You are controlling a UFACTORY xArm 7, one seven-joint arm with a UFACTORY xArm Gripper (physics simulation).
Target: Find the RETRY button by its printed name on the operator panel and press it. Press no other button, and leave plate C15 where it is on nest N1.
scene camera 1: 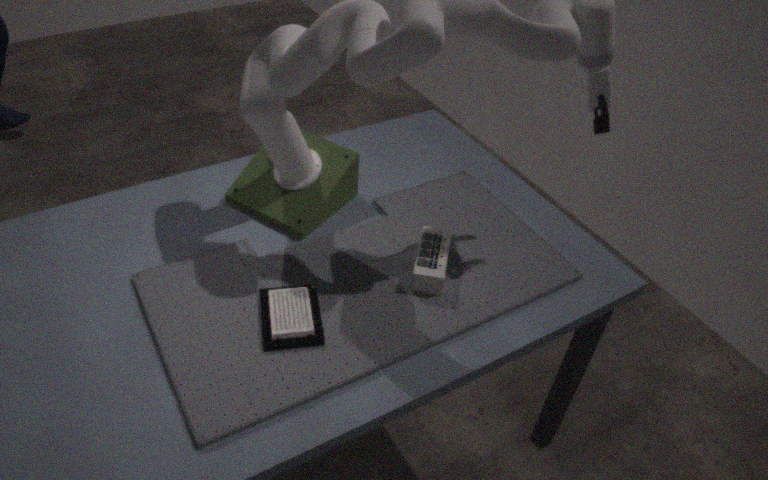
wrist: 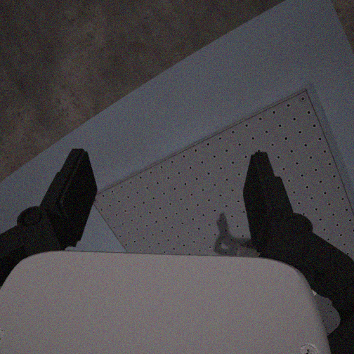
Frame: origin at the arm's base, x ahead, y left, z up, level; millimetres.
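Seen in the pictures: gripper, between the fingertips: (scene camera 1: 597,118); arm's base, origin of its link: (scene camera 1: 298,169).
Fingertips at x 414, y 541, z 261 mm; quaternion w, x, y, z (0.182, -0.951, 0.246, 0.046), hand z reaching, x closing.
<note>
Offsets run from my fingertips to a thing's top centre. Level surfaces: height alone.
The operator panel @(279 mm down, 28 mm back, 365 mm right) (scene camera 1: 431,253) is a small box with a pale sloping face and dark buttons, on the right part of the perforated board; its printed names are too small and blurred to read, so I cannot tell which button is RETRY. A white ribbed plate @(309 mm down, 13 mm back, 713 mm right) (scene camera 1: 290,311) lies on a black nest @(313 mm down, 13 mm back, 713 mm right) (scene camera 1: 293,344) on the left part of the board. My gripper (scene camera 1: 601,132) (wrist: 168,170) is open and empty, high above the table and to the right of the panel in the scene view. The panel face and the plate do not show in the wrist view.
The grey perforated board @(335 mm down) (scene camera 1: 226,396) (wrist: 185,190) lies on the blue table @(348 mm down) (scene camera 1: 67,339) (wrist: 200,85). The arm stands on a green base block (scene camera 1: 334,186) behind the board. The arm's shadows fall across the board and around the panel.
</note>
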